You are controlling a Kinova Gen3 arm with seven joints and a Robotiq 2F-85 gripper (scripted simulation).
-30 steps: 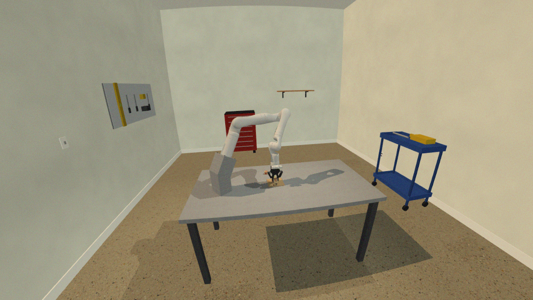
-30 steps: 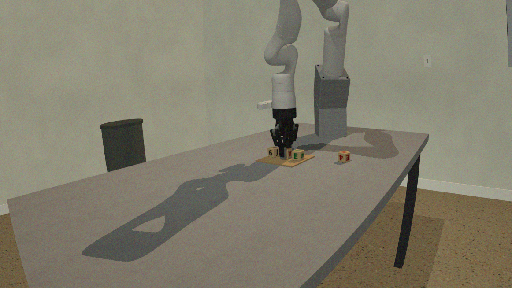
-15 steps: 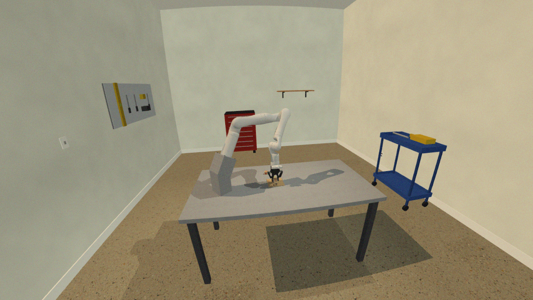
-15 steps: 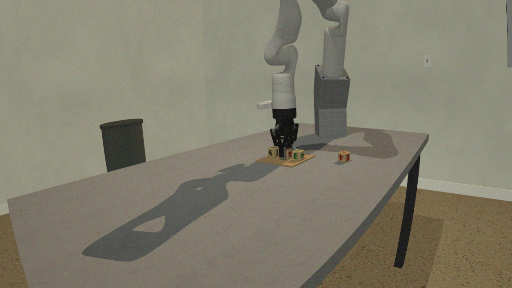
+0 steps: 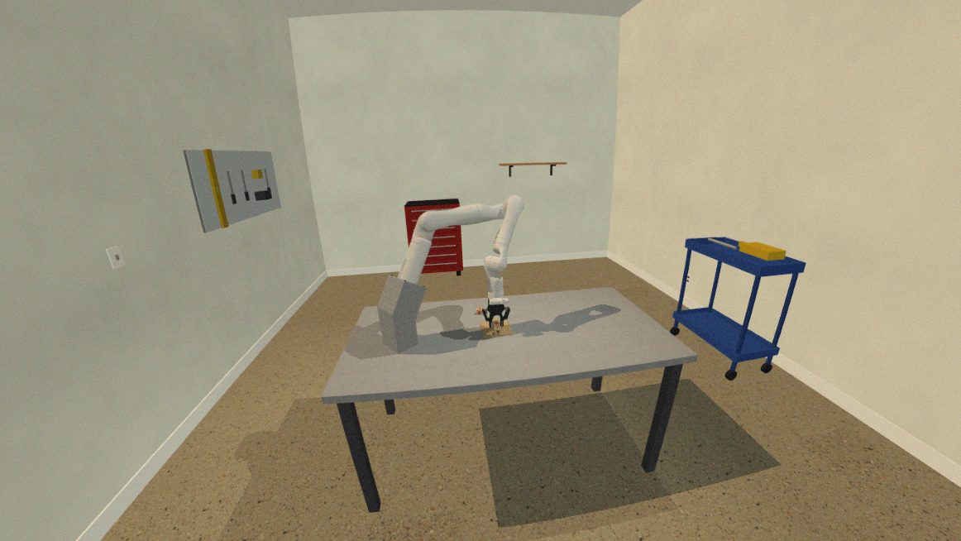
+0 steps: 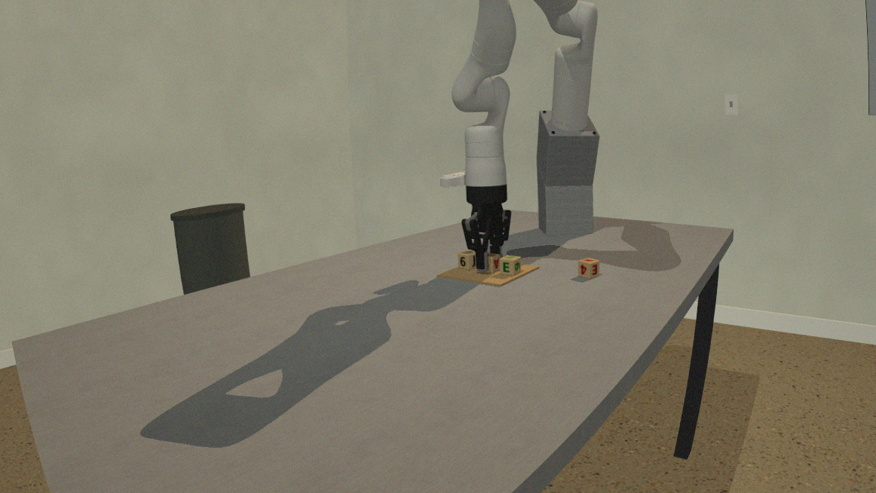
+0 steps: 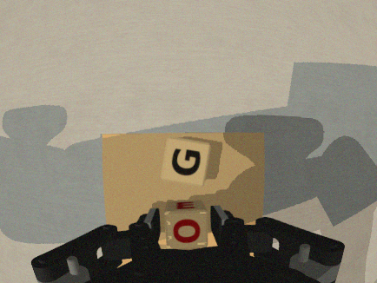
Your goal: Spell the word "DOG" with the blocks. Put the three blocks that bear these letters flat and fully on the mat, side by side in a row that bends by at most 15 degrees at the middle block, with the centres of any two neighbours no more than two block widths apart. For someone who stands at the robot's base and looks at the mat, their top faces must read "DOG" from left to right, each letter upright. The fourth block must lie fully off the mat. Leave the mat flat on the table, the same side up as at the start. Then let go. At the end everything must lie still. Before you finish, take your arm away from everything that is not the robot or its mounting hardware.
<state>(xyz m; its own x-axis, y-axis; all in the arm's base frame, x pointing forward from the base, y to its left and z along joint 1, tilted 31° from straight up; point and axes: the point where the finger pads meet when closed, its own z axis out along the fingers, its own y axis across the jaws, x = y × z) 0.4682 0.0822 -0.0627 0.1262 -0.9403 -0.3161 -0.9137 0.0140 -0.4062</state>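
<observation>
The O block is 1 cm below my hand. The rest, counted from my hand: tan mat (2 cm below); then G block (1 cm ahead, 5 cm to the right, 1 cm below); then D block (1 cm behind, 5 cm to the left, 1 cm below).
</observation>
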